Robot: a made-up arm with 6 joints. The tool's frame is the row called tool.
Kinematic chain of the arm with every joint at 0, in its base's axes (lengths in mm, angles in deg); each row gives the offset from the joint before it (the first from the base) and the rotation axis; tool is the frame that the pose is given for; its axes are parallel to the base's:
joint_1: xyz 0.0 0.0 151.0 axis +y
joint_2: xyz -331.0 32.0 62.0 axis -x
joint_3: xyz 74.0 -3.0 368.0 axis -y
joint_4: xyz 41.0 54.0 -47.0 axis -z
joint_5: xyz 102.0 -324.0 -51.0 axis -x
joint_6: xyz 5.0 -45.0 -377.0 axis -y
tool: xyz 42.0 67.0 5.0
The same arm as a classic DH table. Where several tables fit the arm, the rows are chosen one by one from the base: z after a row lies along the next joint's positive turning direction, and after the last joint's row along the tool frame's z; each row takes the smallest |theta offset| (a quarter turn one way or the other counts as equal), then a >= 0, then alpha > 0; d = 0 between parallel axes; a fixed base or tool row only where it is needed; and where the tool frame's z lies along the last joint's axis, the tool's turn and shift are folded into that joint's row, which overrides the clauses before.
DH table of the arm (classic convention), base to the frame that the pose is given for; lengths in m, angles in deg. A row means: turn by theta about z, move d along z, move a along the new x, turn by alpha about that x. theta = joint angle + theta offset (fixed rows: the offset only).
base (fixed): d 0.151  theta offset 0  a 0  alpha -90
joint_1: d 0.032  theta offset -90  a 0.062  alpha 90
joint_2: d 0.257  theta offset 0  a 0.368  alpha 90
joint_3: d -0.051  theta offset -90  a 0.041  alpha 90
joint_4: d 0.098  theta offset 90  a 0.324  alpha -90
joint_5: d -0.107  theta offset -90  a 0.377  alpha -90
joint_6: d -0.022  theta offset 90  a 0.042  alpha -90
tool (fixed): d 0.005  theta offset 0  a 0  alpha 0

